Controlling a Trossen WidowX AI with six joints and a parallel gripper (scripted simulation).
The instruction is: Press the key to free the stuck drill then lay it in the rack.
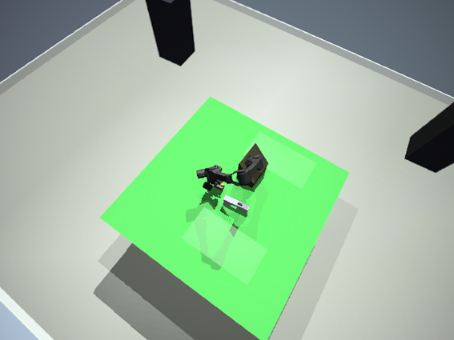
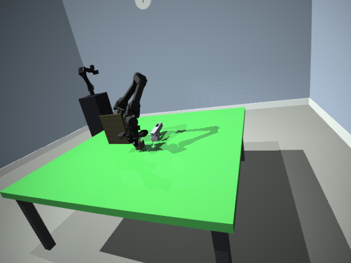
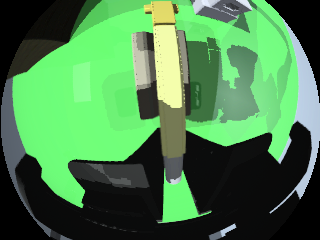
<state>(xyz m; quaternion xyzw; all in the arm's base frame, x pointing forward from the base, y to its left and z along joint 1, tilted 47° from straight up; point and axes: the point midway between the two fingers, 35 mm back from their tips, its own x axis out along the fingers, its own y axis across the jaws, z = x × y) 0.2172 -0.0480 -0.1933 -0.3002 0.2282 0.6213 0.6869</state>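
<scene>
Right now the yellow drill is 4 cm to the left of my gripper tip and 4 cm above it. Also, from my gripper tip: grey block (6 cm ahead, 22 cm to the left, 1 cm above); rack (5 cm to the left, 1 cm below).
</scene>
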